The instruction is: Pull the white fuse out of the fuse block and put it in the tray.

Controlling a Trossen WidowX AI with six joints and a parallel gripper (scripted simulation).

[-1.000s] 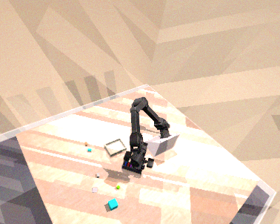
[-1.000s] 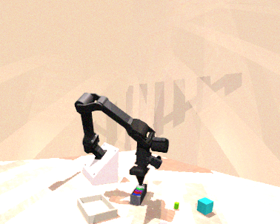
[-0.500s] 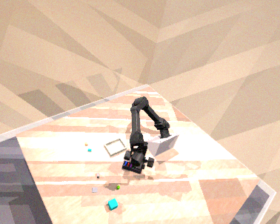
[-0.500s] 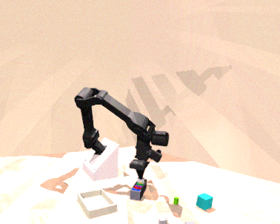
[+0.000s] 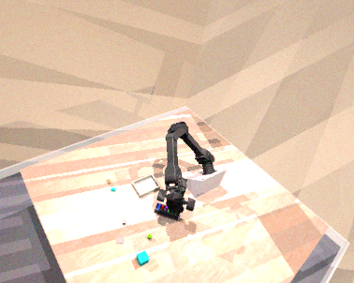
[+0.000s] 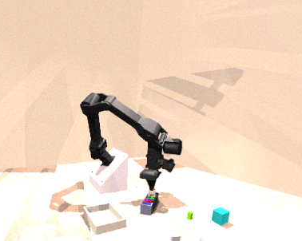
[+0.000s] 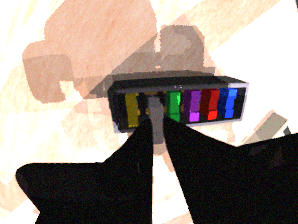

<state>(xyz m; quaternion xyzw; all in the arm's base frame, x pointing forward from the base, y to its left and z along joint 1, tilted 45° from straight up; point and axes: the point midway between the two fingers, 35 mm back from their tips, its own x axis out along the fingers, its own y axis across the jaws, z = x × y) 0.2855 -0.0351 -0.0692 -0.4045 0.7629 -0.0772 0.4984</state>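
My gripper tip is now 220 mm to the left of the grey tray and 60 mm above it. Round my gripper tip: small green piece 170 mm ahead, 50 mm below, 30 mm to the left; white fuse 10 mm below; cyan cube 260 mm ahead, 90 mm to the left, 40 mm below.
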